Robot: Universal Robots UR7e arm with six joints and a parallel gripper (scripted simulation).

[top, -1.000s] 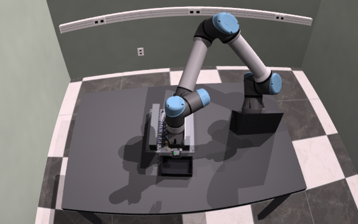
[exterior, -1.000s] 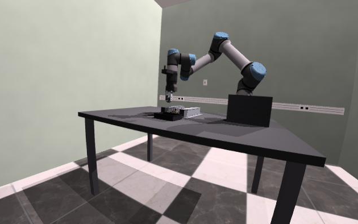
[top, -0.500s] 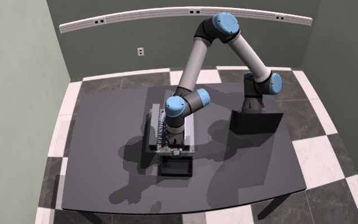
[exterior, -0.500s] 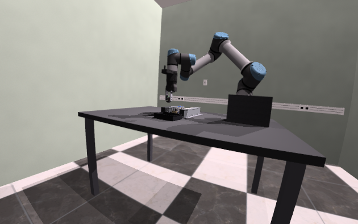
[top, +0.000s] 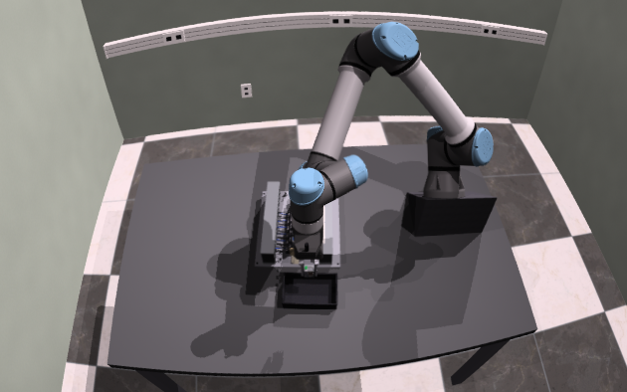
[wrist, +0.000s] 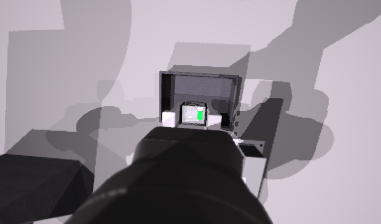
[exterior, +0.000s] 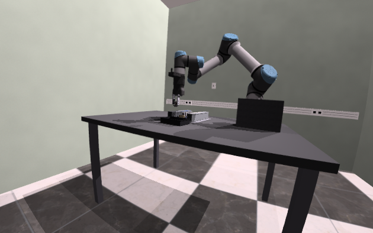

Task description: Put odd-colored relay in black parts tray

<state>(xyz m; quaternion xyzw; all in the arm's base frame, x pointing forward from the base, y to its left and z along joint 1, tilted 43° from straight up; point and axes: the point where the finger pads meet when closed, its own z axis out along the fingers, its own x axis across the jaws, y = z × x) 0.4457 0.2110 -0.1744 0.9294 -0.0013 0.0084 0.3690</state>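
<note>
Right now my hand is 13 cm above the black parts tray.
</note>
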